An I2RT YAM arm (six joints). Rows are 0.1 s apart.
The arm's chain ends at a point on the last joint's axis. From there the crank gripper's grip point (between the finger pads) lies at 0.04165 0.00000 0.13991 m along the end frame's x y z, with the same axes.
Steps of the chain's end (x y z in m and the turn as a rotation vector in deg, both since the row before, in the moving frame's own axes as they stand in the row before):
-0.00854, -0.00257, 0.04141, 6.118, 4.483, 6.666
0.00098, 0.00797, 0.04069, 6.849, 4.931, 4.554
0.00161, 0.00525, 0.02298, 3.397, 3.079, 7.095
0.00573, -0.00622, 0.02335, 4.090, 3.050, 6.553
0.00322, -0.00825, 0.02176, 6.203, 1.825, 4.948
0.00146, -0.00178, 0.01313, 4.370, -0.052, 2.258
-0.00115, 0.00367, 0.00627, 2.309, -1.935, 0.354
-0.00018, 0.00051, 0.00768, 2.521, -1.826, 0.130
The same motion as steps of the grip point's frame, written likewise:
0.00281, -0.01180, 0.03720, 6.118, 4.483, 6.666
0.01334, -0.00469, 0.03581, 6.849, 4.931, 4.554
0.00924, 0.00265, 0.02046, 3.397, 3.079, 7.095
0.01339, -0.01092, 0.02076, 4.090, 3.050, 6.553
0.00814, -0.01950, 0.01974, 6.203, 1.825, 4.948
0.00151, -0.01080, 0.01282, 4.370, -0.052, 2.258
-0.00588, -0.00175, 0.00749, 2.309, -1.935, 0.354
-0.00465, -0.00558, 0.00880, 2.521, -1.826, 0.130

